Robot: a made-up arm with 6 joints.
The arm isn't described. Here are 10 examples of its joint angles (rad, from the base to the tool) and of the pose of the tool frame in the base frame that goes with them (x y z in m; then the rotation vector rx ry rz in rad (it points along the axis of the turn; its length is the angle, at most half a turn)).
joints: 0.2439 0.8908 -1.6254 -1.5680 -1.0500 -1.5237
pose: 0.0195 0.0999 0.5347 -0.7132 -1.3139 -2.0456
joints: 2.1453 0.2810 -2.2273 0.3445 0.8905 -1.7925
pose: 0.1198 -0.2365 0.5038 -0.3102 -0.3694 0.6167
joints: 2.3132 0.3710 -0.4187 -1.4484 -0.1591 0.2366
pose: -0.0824 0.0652 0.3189 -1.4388 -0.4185 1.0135
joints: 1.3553 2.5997 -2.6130 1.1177 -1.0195 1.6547
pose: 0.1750 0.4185 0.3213 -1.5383 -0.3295 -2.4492
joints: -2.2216 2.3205 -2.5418 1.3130 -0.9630 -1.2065
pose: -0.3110 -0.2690 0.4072 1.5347 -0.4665 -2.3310
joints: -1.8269 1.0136 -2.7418 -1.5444 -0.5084 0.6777
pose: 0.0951 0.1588 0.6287 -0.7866 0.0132 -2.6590
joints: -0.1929 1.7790 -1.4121 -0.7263 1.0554 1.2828
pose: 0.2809 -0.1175 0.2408 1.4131 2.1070 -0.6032
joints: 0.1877 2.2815 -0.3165 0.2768 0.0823 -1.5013
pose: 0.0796 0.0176 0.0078 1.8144 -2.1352 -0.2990
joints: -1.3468 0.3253 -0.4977 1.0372 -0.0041 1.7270
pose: 0.0199 -0.0889 0.3448 1.2457 -0.6597 1.1936
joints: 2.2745 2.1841 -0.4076 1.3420 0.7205 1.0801
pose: -0.1286 0.0458 0.0395 -0.2552 -2.6596 0.9679
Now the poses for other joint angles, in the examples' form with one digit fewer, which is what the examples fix.
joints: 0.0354 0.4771 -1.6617 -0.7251 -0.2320 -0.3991
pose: -0.126 0.012 0.576 -0.205 0.022 -1.062
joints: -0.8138 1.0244 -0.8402 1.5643 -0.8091 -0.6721
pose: 0.069 -0.185 0.346 1.569 0.566 -0.611
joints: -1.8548 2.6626 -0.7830 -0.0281 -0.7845 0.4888
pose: -0.064 -0.228 -0.058 2.435 1.064 -0.470
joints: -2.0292 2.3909 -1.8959 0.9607 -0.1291 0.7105
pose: -0.216 -0.413 0.183 1.823 -0.594 -0.345
